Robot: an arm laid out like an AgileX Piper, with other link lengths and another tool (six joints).
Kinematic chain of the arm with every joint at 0, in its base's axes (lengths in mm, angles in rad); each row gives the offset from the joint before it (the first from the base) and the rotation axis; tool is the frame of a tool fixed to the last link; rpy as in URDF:
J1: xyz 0 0 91.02 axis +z
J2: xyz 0 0 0 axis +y
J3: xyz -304.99 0 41.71 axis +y
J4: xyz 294.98 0 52.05 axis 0.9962 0 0.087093
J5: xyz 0 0 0 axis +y
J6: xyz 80.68 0 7.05 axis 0.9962 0 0.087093
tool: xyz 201.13 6 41.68 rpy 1.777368 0.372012 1.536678
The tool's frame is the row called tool.
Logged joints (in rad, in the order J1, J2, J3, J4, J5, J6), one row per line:
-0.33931, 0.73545, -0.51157, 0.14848, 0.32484, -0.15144
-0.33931, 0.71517, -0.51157, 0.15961, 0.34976, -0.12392
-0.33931, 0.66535, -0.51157, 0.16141, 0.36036, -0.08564
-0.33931, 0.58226, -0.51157, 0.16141, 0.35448, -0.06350
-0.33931, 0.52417, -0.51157, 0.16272, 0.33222, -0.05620
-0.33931, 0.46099, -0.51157, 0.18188, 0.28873, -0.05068
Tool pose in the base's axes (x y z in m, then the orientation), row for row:
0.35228, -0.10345, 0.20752, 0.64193, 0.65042, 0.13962, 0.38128
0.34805, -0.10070, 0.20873, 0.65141, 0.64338, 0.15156, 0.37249
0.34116, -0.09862, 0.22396, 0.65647, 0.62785, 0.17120, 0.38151
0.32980, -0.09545, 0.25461, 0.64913, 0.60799, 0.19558, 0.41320
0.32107, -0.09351, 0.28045, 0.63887, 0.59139, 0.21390, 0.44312
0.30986, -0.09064, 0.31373, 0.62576, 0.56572, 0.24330, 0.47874
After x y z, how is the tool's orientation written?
As a quaternion, x y z w.
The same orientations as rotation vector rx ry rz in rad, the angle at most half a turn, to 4 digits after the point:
1.6382, 1.6599, 0.3563
1.6693, 1.6487, 0.3884
1.6751, 1.6021, 0.4369
1.6321, 1.5287, 0.4918
1.5845, 1.4668, 0.5305
1.5275, 1.3810, 0.5939

